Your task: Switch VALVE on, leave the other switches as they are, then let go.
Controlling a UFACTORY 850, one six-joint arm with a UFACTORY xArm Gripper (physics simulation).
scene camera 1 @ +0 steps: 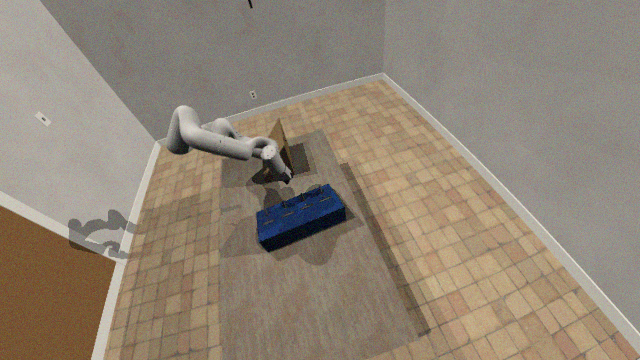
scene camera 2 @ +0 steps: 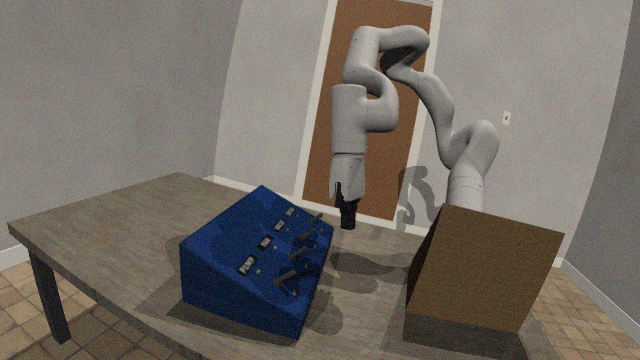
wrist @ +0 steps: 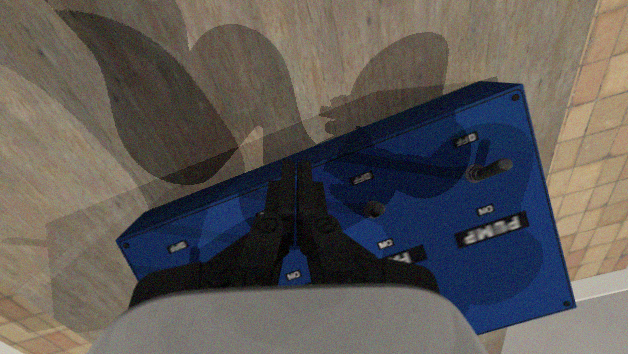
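Observation:
A blue sloped switch panel (scene camera 1: 300, 225) (scene camera 2: 215, 240) (wrist: 505, 280) stands on the table, with a row of grey levers and OFF/ON marks. The PUMP lever (scene camera 2: 285, 278) (wrist: 495, 169) and the lever beside it (scene camera 2: 298, 252) (wrist: 374, 209) show in the wrist view. Two farther levers (scene camera 2: 307, 234) (scene camera 2: 316, 218) show in scene camera 2; their name plates are too blurred to read, so which is VALVE is unclear. The gripper hides that part in the wrist view. My gripper (scene camera 1: 288, 181) (scene camera 2: 348, 228) (wrist: 295, 178) is shut and empty, pointing down above the table beside the panel's lever side, apart from the levers.
A brown box-like block (scene camera 2: 480, 270) (scene camera 1: 281, 137) stands on the table (scene camera 1: 280, 310) (scene camera 2: 125, 215) near the arm's base, across from the panel's lever side. Shadows of the arm fall on the table and panel.

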